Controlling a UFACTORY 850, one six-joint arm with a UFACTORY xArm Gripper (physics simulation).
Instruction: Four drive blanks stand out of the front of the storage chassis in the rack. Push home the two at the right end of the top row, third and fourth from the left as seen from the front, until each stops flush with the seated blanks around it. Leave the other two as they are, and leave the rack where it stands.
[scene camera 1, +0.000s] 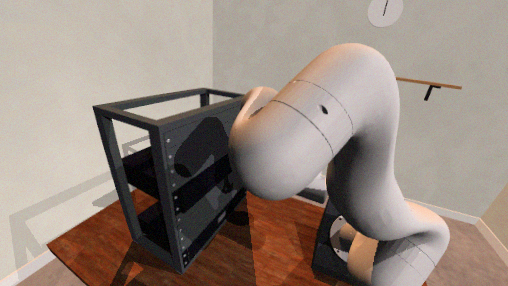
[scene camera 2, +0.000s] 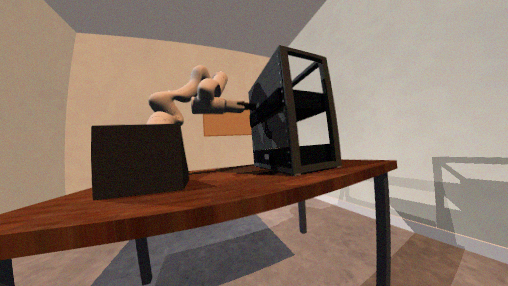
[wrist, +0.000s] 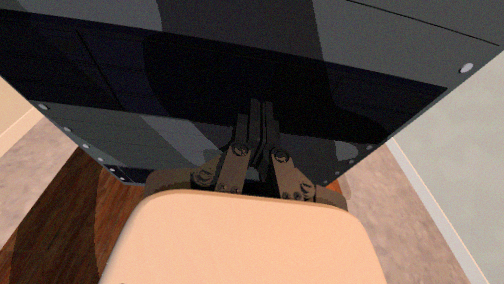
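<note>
The storage chassis (scene camera 1: 202, 186) (scene camera 2: 267, 108) (wrist: 190, 75) is the dark band across the front of the rack (scene camera 1: 161, 170) (scene camera 2: 289, 100). It lies in deep shadow in all views, so I cannot tell the separate drive blanks apart or see which stand out. A thin seam shows at its left part in the wrist view. My gripper (scene camera 2: 251, 105) (wrist: 256, 114) is shut and empty. Its tips are in front of the chassis, right of the middle in the wrist view, close to its face; contact cannot be told. In scene camera 1 the arm hides the right part of the chassis.
Grey panels (wrist: 400, 40) (wrist: 165, 130) lie above and below the chassis, with round screws at the rack's sides. The rack stands upright on the wooden table (scene camera 1: 280, 235) (scene camera 2: 200, 210) (wrist: 55, 230). The arm's dark pedestal (scene camera 2: 137, 162) stands in front of the rack.
</note>
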